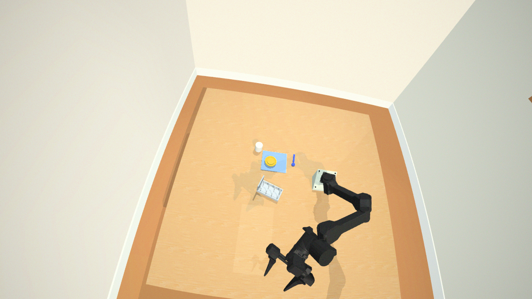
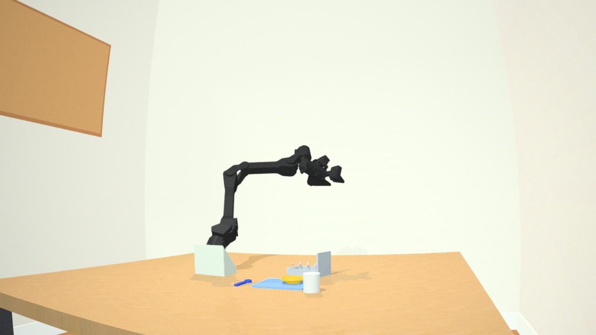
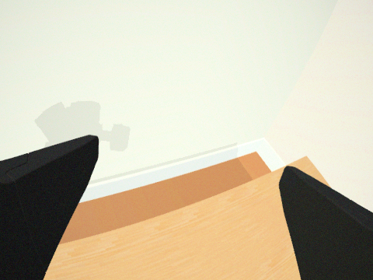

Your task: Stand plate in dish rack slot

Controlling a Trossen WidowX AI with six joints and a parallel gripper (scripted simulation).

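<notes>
Right now the yellow plate is 63 cm to the right of my gripper tip, 31 cm below it and 8 cm ahead of it. Also, from my gripper tip: grey dish rack 45 cm to the right, 31 cm below, 5 cm ahead; then blue utensil 68 cm to the right, 33 cm below, 5 cm behind; then white cup 70 cm to the right, 30 cm below, 17 cm ahead.
</notes>
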